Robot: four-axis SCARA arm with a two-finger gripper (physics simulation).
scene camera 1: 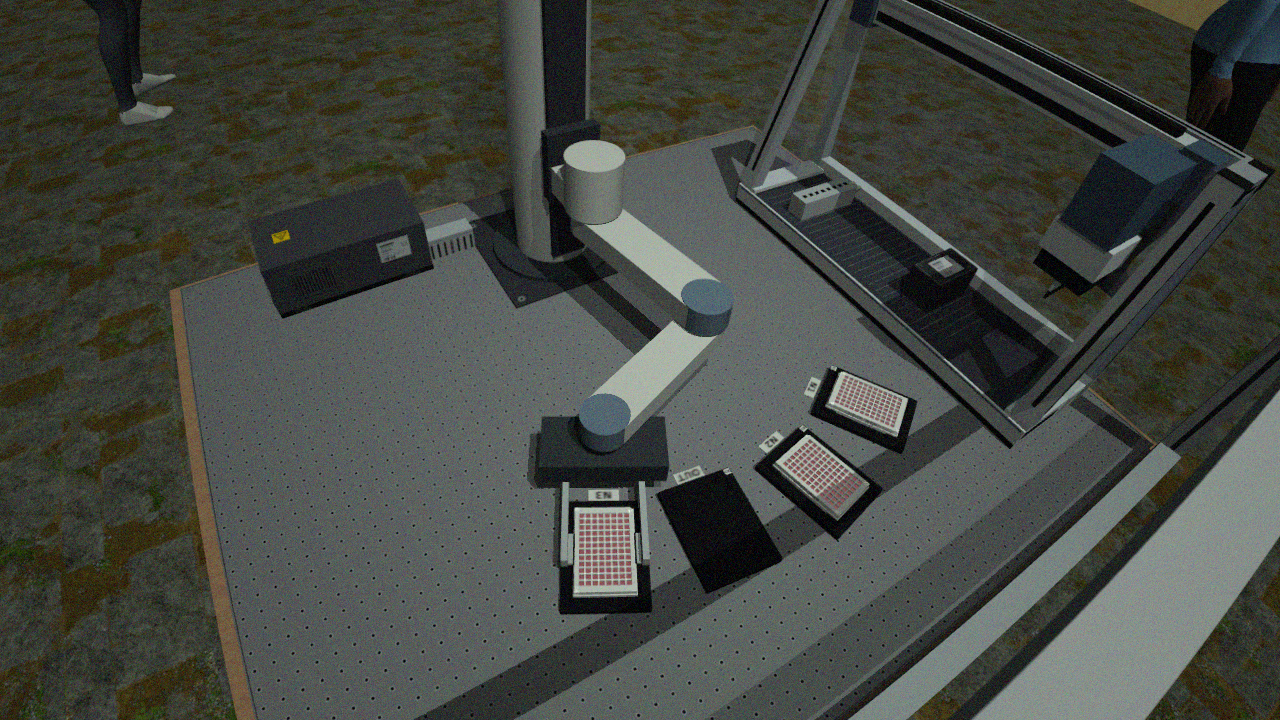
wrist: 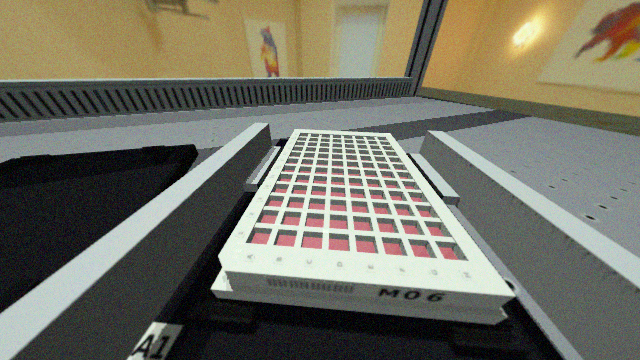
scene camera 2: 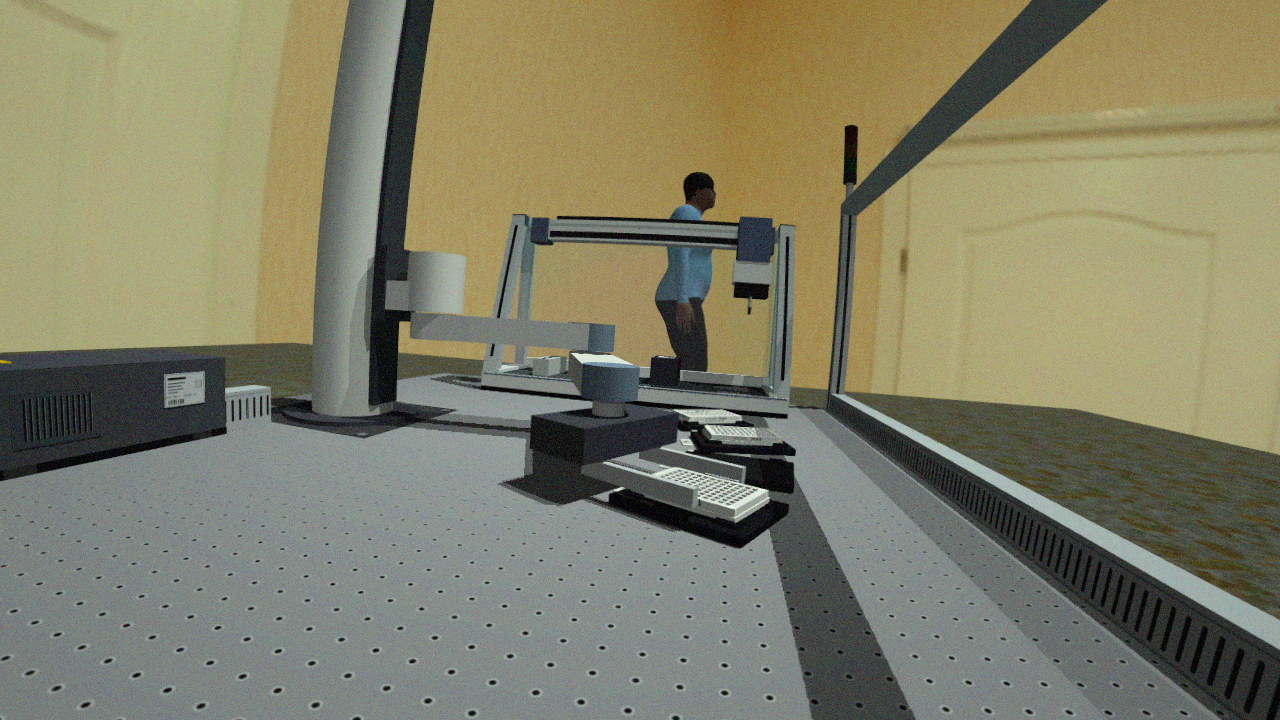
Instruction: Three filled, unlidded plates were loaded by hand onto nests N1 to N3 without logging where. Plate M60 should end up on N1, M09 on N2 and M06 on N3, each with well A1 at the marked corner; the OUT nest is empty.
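Frame: origin at the arm's base, x back, y right, z up, level; centimetres.
Seen in the pictures: gripper, fingertip midpoint: (scene camera 1: 605, 563) (wrist: 344, 141) (scene camera 2: 721, 486); arm's base at its link origin: (scene camera 1: 553, 246) (scene camera 2: 352, 419).
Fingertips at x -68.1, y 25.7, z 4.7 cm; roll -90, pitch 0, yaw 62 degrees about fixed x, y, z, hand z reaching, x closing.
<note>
Offsets run from my fingertips to a thing's top centre. "pt": to the spot under its first point.
My gripper (scene camera 1: 605, 548) (scene camera 2: 719, 484) (wrist: 344, 141) is shut on plate M06 {dz -0.5, dx +2.1, dy -1.1 cm} (scene camera 1: 605, 577) (scene camera 2: 735, 503) (wrist: 350, 275), one finger along each long side. The plate is level, in or very slightly above nest N3 {dz -1.7, dx +2.1, dy -1.2 cm} (scene camera 1: 605, 606) (scene camera 2: 744, 535) (wrist: 320, 342); full seating cannot be told. Its row letter A is at the near left corner in the wrist view, on the side of the A1 mark {dz -2.2, dx +6.2, dy -9.6 cm} (wrist: 152, 341). The OUT nest {dz -1.7, dx -2.3, dy -17.6 cm} (scene camera 1: 718, 530) (wrist: 85, 210) is empty. A plate {dz -0.8, dx -3.9, dy -36.1 cm} (scene camera 1: 823, 476) (scene camera 2: 739, 436) sits on N2, another {dz -0.8, dx +2.8, dy -53.1 cm} (scene camera 1: 867, 402) (scene camera 2: 707, 417) on N1; their names are unreadable.
The arm column (scene camera 1: 528, 125) (scene camera 2: 355, 205) stands behind the gripper. A dark control box {pt dz +7.9, dx +71.6, dy +14.3 cm} (scene camera 1: 344, 246) (scene camera 2: 107, 407) is at the back left in scene camera 1. A gantry frame (scene camera 1: 881, 326) (scene camera 2: 644, 234) stands beyond N1. A slotted rail (scene camera 2: 1029, 528) (wrist: 200, 97) runs along the table edge.
</note>
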